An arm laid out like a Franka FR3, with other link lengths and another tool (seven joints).
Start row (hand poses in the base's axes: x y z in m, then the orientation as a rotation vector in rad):
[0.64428 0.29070 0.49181 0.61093 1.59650 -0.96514]
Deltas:
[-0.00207 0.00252 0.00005 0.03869 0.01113 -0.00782]
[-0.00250 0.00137 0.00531 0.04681 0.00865 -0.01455]
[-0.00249 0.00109 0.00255 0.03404 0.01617 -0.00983]
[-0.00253 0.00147 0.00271 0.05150 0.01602 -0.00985]
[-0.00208 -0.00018 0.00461 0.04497 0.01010 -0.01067]
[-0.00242 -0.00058 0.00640 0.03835 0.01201 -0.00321]
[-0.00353 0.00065 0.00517 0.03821 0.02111 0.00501]
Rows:
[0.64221 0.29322 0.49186 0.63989 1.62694 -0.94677]
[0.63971 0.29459 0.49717 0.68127 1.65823 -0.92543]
[0.63722 0.29568 0.49972 0.70721 1.68962 -0.91367]
[0.63469 0.29715 0.50243 0.74499 1.73044 -0.88749]
[0.63261 0.29697 0.50704 0.78124 1.76180 -0.86336]
[0.63019 0.29639 0.51344 0.80559 1.79272 -0.84014]
[0.62666 0.29704 0.51861 0.81928 1.83353 -0.81606]

